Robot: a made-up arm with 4 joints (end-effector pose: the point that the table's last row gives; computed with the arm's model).
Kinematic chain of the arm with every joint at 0, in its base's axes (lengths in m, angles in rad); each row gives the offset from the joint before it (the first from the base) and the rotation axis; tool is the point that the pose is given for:
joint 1: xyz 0 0 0.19 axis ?
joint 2: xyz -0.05 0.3 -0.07 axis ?
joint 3: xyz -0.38 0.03 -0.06 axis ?
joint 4: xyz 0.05 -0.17 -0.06 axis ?
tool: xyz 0.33 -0.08 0
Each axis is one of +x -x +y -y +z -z.
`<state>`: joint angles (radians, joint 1 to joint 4).
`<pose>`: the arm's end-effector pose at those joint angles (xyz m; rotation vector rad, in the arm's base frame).
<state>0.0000 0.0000 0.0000 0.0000</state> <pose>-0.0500 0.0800 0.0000 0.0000 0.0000 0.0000</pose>
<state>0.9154 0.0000 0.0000 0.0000</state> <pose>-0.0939 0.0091 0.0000 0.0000 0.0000 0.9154</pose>
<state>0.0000 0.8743 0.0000 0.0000</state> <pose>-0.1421 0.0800 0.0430 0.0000 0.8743 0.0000</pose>
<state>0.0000 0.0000 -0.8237 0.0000</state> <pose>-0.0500 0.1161 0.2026 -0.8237 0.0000 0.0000</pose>
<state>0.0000 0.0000 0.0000 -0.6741</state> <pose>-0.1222 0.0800 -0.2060 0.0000 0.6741 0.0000</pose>
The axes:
joint 1: +z
joint 2: +y
joint 3: +x
joint 4: -y

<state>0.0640 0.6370 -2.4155 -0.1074</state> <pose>0.0248 0.4561 0.2637 -2.3777 0.2630 0.6696</pose>
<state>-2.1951 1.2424 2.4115 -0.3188</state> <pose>0.5978 -0.2400 0.1019 -1.6424 1.7106 1.1283</pose>
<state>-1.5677 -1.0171 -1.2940 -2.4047</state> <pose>-0.0107 0.4400 -0.3141 1.3081 0.9407 -2.6665</pose>
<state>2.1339 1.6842 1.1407 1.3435</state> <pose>0.1159 -0.1612 0.3942 -0.2301 0.2002 0.9741</pose>
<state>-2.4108 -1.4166 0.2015 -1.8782</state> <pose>-0.1578 -0.3563 -0.3780 0.5212 0.2199 -2.1581</pose>
